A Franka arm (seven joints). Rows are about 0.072 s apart.
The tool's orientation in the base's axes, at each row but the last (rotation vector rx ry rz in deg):
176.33, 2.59, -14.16
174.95, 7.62, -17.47
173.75, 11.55, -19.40
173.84, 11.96, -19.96
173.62, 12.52, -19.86
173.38, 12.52, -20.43
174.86, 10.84, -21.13
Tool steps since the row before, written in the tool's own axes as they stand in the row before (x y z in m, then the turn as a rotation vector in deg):
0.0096, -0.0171, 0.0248, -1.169, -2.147, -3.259
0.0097, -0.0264, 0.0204, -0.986, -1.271, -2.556
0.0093, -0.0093, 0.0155, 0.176, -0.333, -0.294
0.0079, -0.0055, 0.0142, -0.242, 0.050, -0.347
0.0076, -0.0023, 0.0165, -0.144, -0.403, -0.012
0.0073, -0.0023, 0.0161, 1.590, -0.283, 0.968
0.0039, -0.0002, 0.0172, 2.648, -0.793, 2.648
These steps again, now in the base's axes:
0.0050, 0.0159, -0.0269, -0.708, 2.296, 3.290
0.0031, 0.0254, -0.0235, -0.585, 1.385, 2.619
0.0044, 0.0088, -0.0178, 0.186, 0.379, 0.224
0.0037, 0.0051, -0.0160, -0.150, -0.047, 0.396
0.0034, 0.0016, -0.0179, -0.197, 0.380, 0.018
0.0031, 0.0016, -0.0175, 1.270, 0.389, -1.334
-0.0003, -0.0007, -0.0176, 1.832, 0.887, -3.242

